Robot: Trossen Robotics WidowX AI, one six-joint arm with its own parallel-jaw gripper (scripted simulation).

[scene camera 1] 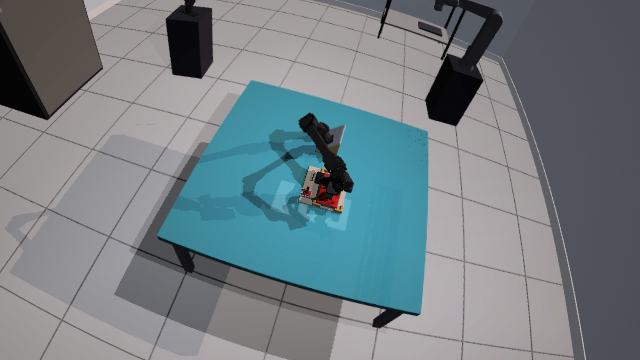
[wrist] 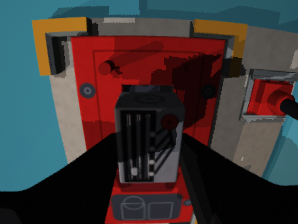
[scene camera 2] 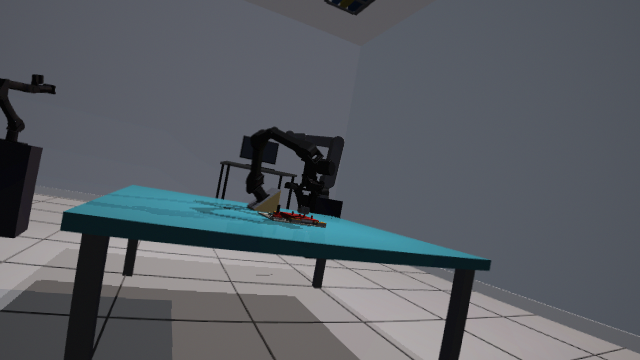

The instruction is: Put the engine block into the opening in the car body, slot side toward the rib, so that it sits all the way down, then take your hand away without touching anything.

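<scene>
My gripper (scene camera 2: 303,208) (wrist: 148,139) is holding an engine block (wrist: 149,125), and I can see a red car body (wrist: 105,66) as well.
</scene>
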